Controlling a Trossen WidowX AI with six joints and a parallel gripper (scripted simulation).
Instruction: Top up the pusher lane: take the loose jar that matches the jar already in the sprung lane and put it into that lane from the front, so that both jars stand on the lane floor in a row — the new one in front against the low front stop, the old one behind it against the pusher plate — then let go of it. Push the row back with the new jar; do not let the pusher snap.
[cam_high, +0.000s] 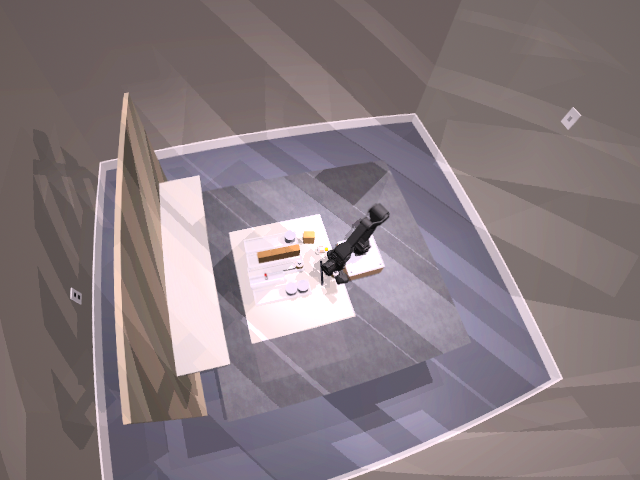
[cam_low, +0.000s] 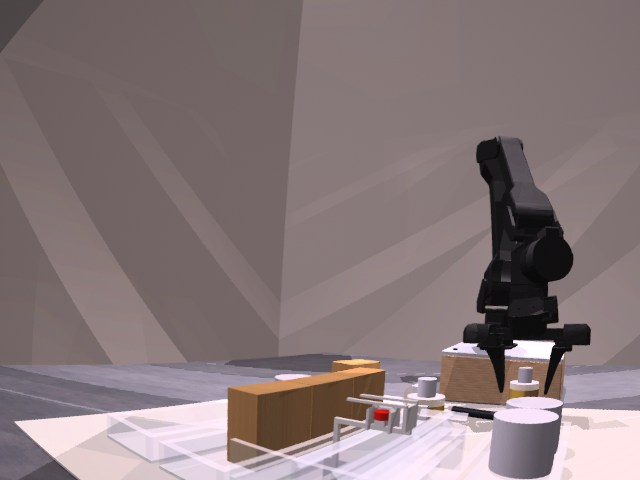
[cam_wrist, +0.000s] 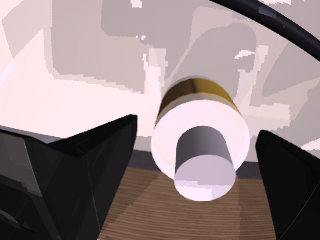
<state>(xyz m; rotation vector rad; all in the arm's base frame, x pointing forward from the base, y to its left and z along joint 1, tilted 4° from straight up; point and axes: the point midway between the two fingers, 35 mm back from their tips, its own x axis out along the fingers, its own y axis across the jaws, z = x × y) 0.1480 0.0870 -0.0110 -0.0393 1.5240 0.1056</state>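
Right now my gripper tip is 7 cm short of the black pen, 2 cm to the left of it and 2 cm above it. From my gripper tip the other things lie so: red button: 37 cm ahead, 3 cm to the right, 4 cm above.
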